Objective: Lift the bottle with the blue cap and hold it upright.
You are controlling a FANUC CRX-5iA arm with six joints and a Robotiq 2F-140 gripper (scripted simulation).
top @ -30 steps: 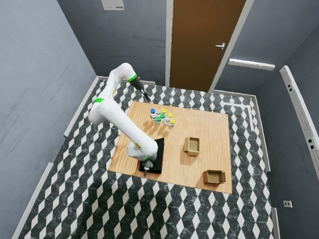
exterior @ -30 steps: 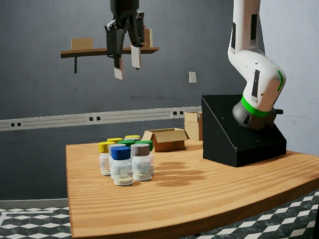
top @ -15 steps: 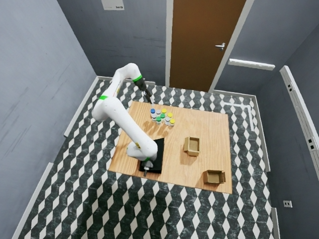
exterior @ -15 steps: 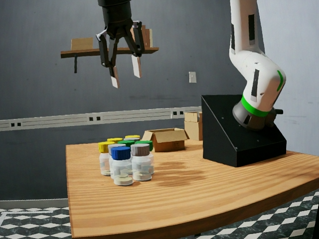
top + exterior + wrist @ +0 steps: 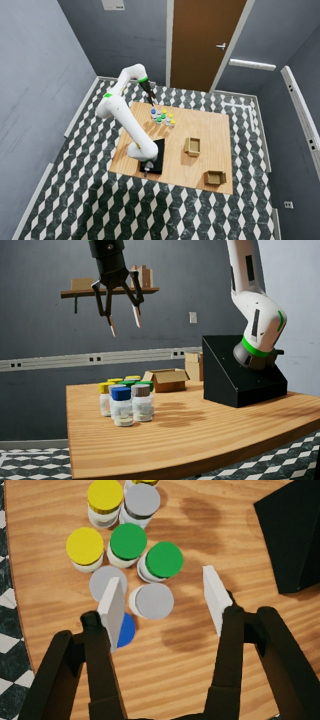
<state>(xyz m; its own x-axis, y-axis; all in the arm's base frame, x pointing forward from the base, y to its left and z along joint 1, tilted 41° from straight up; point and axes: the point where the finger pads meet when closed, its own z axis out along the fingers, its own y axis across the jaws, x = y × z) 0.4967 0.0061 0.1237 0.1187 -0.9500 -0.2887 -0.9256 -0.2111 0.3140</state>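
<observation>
My gripper is now 24 cm above the yellow-capped bottle, 9 cm to the left of it and 5 cm short of it. From my hand the other things lie so: green-capped bottle: 24 cm below, 6 cm behind, 5 cm to the right.
</observation>
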